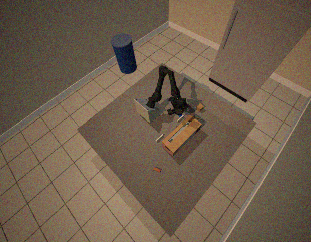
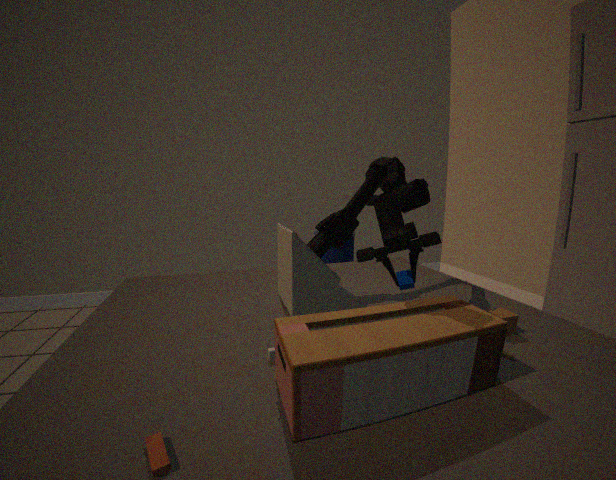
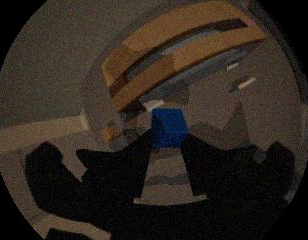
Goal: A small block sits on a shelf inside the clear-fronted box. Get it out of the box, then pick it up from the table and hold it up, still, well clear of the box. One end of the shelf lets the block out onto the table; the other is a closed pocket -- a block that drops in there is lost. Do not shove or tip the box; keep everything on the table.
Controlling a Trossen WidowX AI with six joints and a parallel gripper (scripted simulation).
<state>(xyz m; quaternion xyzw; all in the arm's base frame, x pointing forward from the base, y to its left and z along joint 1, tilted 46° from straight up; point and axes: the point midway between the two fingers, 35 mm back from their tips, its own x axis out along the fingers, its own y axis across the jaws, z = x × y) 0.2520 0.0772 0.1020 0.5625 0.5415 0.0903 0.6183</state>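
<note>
My gripper tip is now 10 mm to the left of the blue block and 10 mm below it. Round my gripper tip: tan cube (260 mm to the left, 110 mm below, 70 mm ahead).
</note>
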